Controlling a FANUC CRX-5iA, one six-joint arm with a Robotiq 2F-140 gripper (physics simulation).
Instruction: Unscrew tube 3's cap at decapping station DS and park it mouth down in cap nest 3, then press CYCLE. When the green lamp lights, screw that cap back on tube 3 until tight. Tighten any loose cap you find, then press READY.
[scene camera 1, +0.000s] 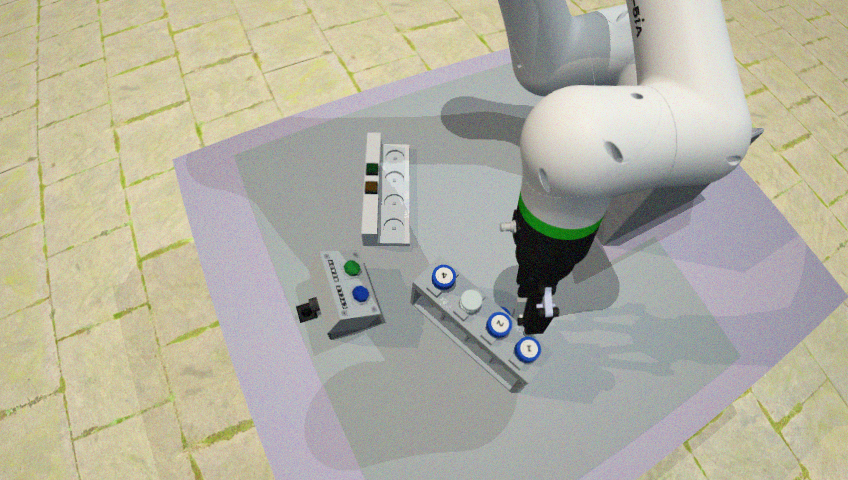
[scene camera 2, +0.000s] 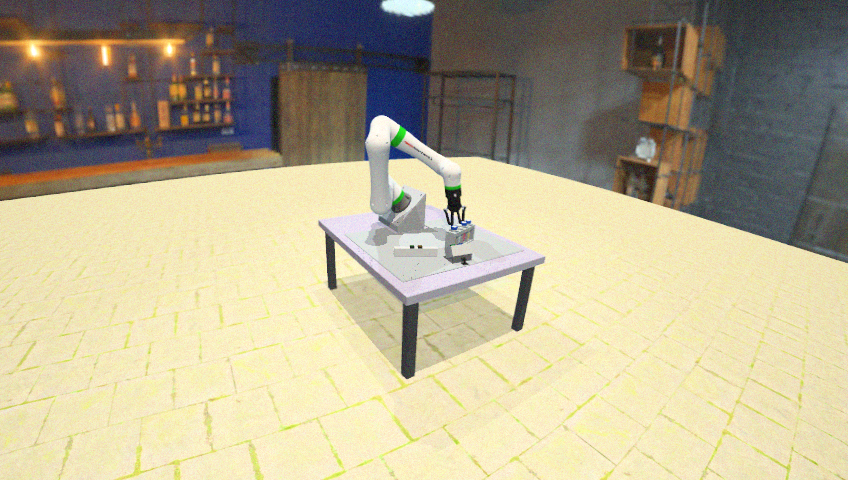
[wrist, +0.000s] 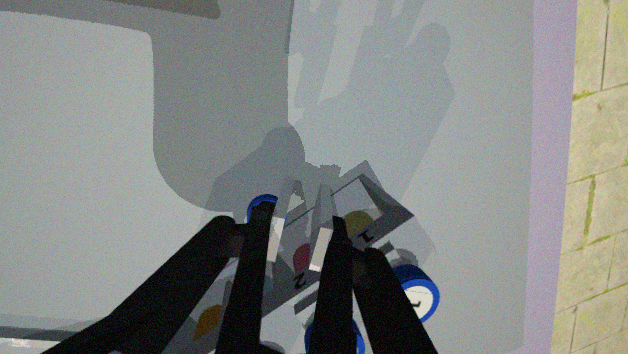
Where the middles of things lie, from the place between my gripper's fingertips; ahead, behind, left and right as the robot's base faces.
Right now my hand is 9 cm below the cap 1 (wrist: 424, 295), 4 cm to the right of it and 4 cm short of it. Also, from my hand: grey button box (scene camera 1: 342, 314) 26 cm ahead, 15 cm to the right, 2 cm above.
